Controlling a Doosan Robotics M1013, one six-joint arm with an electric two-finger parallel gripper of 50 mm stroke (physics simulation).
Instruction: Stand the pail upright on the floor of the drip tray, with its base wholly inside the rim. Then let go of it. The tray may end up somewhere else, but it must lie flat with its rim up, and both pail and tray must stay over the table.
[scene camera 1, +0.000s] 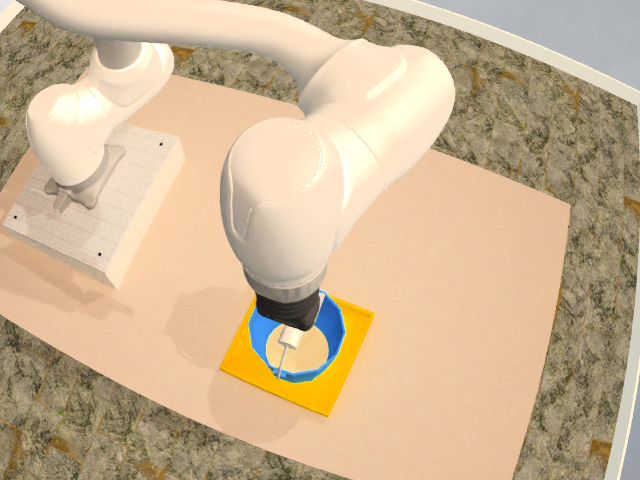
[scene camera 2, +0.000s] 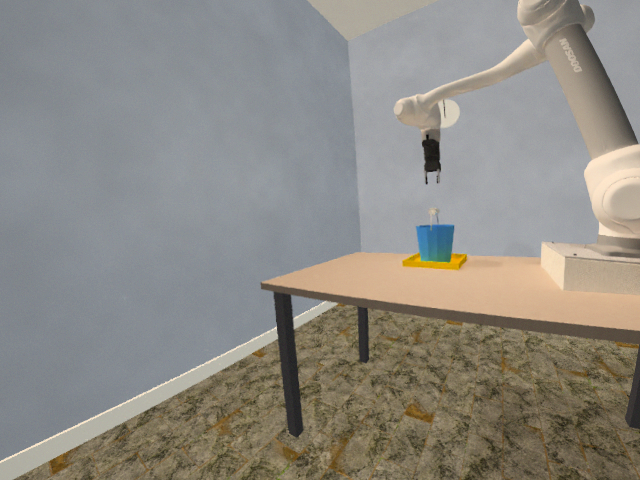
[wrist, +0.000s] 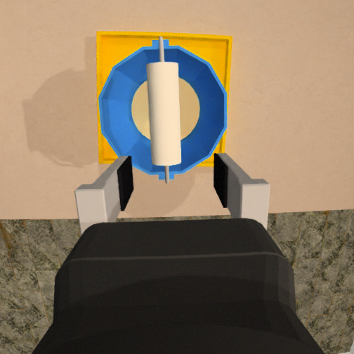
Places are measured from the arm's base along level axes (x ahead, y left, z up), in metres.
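Pixels of known places: gripper, between the fingertips: (scene camera 2: 432, 183); arm's base, origin of its link: (scene camera 1: 84, 171) (scene camera 2: 626, 254).
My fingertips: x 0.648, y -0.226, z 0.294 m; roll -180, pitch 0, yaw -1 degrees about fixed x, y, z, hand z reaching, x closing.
Ahead of a thing's pixels: the offset from my fingertips to its top centre. "spot": to the spot under its first point. Level surfaces: height alone.
The blue pail @[spot: dx +0.043, dy +0.085, dz -0.262 m] (scene camera 1: 333, 320) (scene camera 2: 435, 242) (wrist: 117, 107) stands upright on the yellow drip tray (scene camera 1: 328, 395) (scene camera 2: 413, 264) (wrist: 110, 45), and its base appears to be inside the rim. The tray lies flat on the table with its rim up. The pail's handle is raised, with its white grip @[dx -0.007, dy +0.029, dz -0.118 m] (scene camera 1: 290, 336) (scene camera 2: 433, 211) (wrist: 164, 114) above the opening. My gripper (scene camera 2: 432, 180) (wrist: 172, 171) is open and empty, a clear gap above the handle. In scene camera 1 the wrist hides the fingertips and part of the pail's far rim.
The table @[dz -0.380 m] (scene camera 1: 439, 284) (scene camera 2: 361, 279) carries the tray and the pale mounting block (scene camera 1: 139, 170) (scene camera 2: 594, 276) under the robot's base. The table's edge shows beyond the pail's near side in the wrist view. My arm reaches over the table from the block.
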